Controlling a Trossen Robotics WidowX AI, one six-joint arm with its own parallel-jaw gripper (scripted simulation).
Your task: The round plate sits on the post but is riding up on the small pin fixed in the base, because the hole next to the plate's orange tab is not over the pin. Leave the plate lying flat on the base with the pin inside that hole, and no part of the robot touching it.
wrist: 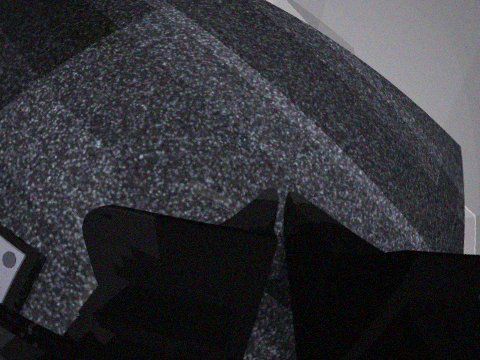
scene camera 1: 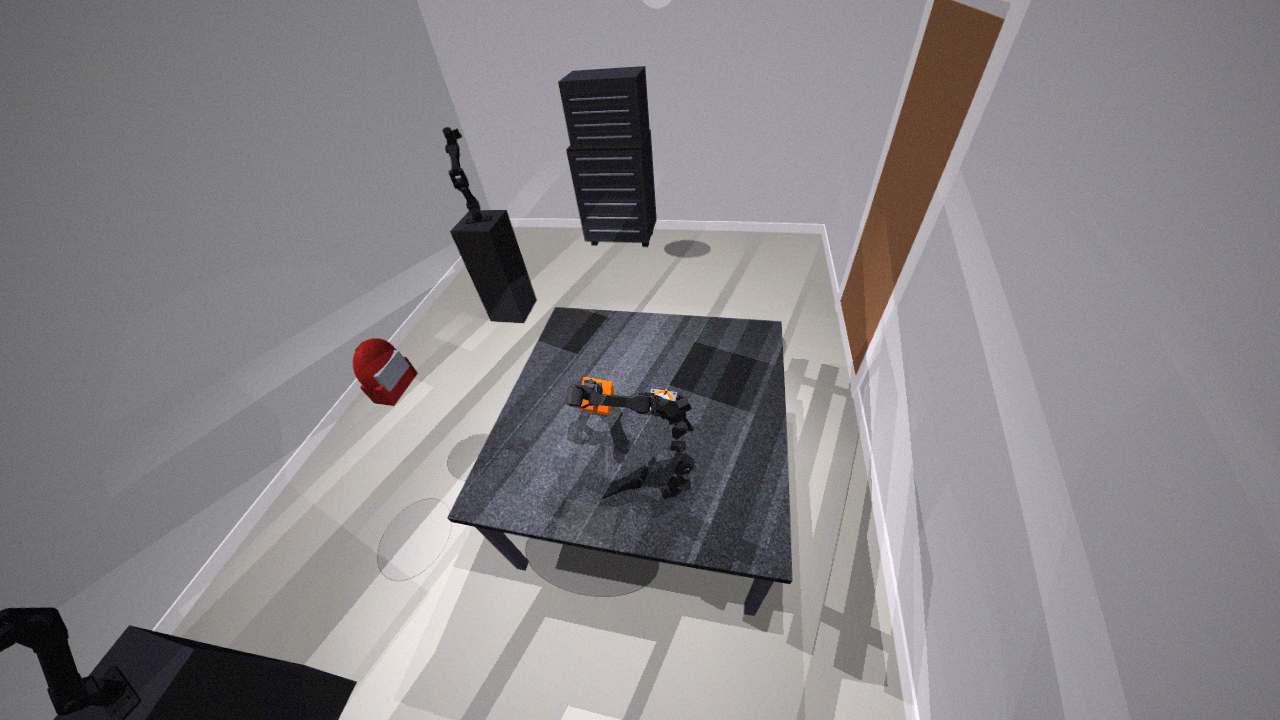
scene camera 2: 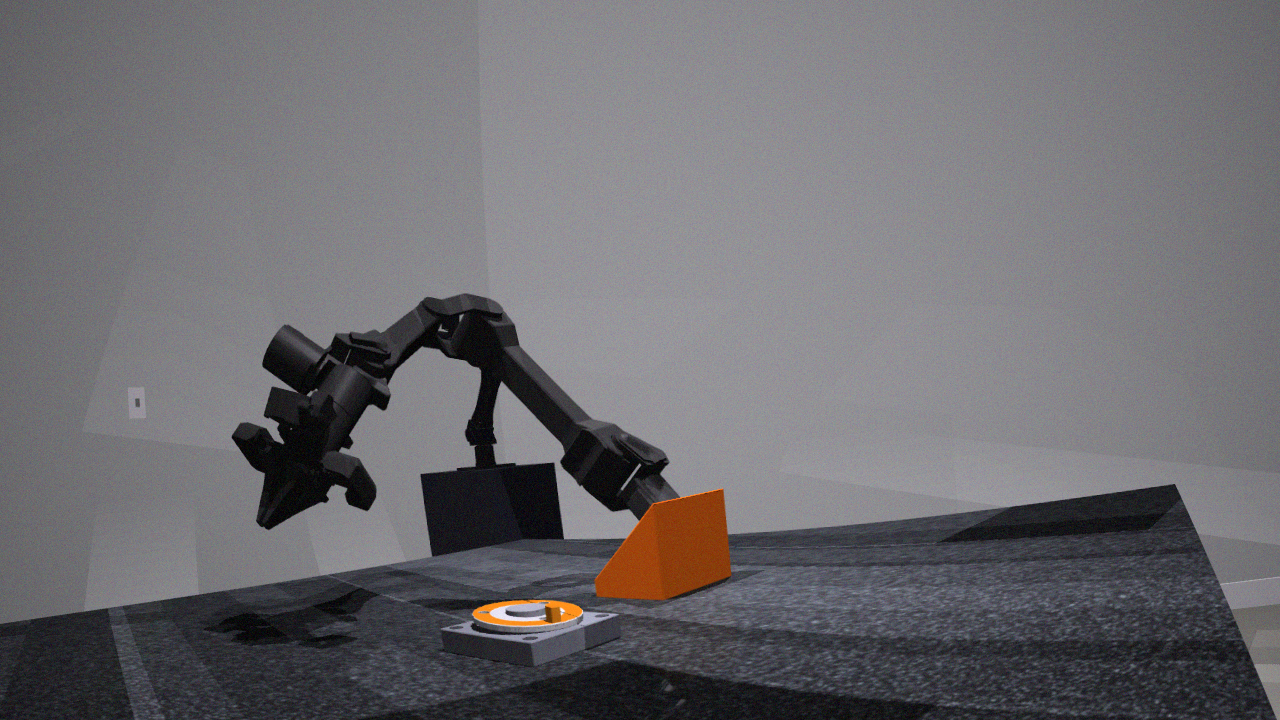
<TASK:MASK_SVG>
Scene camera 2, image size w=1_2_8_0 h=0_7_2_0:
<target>my gripper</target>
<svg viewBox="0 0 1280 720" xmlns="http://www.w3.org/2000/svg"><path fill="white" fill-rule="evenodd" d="M272 386L264 417L271 418L279 423L277 430L284 444L274 441L266 428L251 423L240 423L232 435L233 441L252 467L259 472L265 473L256 519L257 524L270 530L317 503L327 503L329 498L326 494L330 487L334 487L335 484L348 488L344 494L349 505L368 512L376 499L376 484L359 458L339 452L341 447L350 449L354 443L349 436L353 430L353 422L350 416L334 402L330 394L314 391L311 397Z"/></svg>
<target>round plate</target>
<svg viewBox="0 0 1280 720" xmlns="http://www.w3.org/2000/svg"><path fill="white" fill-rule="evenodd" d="M472 614L474 623L480 627L499 632L515 633L560 630L577 625L583 620L583 610L579 606L550 600L492 603L474 610ZM546 604L545 615L540 617L513 617L506 615L505 608L511 605Z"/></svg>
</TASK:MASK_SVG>
